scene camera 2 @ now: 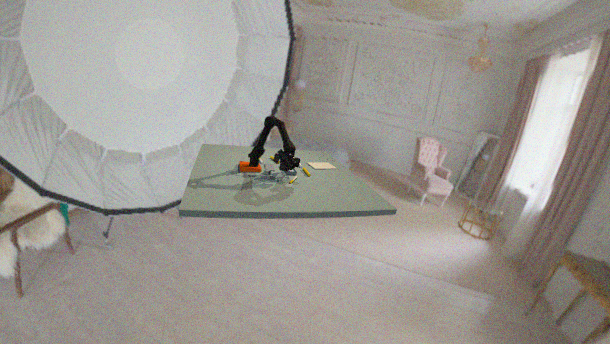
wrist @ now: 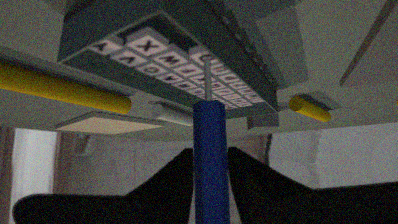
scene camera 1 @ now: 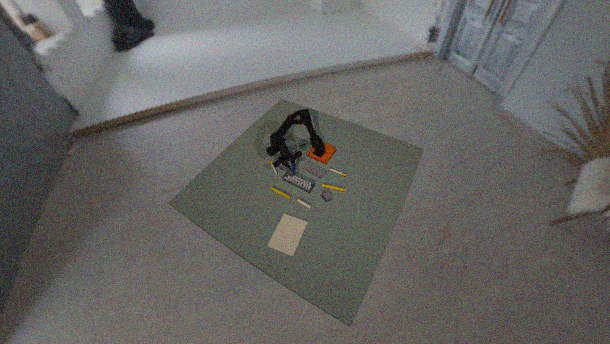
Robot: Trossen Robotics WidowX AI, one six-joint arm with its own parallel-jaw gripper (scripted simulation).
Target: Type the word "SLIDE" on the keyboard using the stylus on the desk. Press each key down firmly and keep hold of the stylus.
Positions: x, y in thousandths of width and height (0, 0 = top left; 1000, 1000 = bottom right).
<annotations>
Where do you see a cream paper sheet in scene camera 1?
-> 473, 679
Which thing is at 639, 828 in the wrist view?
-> My gripper.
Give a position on a cream paper sheet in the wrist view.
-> At 240, 547
</annotations>
